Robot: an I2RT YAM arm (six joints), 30 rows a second.
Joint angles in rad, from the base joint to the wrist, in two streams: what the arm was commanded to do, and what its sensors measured. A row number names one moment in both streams.
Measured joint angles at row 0:
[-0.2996, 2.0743, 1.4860, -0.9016, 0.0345, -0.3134]
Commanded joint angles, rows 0 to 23:
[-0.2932, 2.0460, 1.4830, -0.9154, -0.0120, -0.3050]
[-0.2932, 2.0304, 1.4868, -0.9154, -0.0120, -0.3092]
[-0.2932, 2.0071, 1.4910, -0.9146, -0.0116, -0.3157]
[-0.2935, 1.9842, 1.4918, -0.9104, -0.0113, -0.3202]
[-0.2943, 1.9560, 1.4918, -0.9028, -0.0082, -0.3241]
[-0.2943, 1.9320, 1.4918, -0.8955, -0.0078, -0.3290]
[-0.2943, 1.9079, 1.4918, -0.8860, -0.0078, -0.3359]
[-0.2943, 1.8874, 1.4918, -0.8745, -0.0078, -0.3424]
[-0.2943, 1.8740, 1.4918, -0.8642, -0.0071, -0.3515]
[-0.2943, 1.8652, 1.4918, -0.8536, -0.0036, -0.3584]
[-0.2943, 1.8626, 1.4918, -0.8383, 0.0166, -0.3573]
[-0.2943, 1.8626, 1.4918, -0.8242, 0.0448, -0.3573]
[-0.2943, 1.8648, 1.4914, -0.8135, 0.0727, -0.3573]
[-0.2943, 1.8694, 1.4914, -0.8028, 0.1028, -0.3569]
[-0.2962, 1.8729, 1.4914, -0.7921, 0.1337, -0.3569]
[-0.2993, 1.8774, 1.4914, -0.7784, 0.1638, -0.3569]
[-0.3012, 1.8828, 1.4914, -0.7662, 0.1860, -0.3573]
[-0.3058, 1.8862, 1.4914, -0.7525, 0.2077, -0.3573]
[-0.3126, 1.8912, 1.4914, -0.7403, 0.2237, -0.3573]
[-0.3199, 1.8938, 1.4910, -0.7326, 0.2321, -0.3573]
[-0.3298, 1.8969, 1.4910, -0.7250, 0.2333, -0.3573]
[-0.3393, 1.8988, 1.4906, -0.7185, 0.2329, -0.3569]
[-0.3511, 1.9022, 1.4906, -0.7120, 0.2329, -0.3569]
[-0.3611, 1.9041, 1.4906, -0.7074, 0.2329, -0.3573]
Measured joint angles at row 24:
[-0.3317, 1.8854, 1.4872, -0.7155, 0.1928, -0.3443]
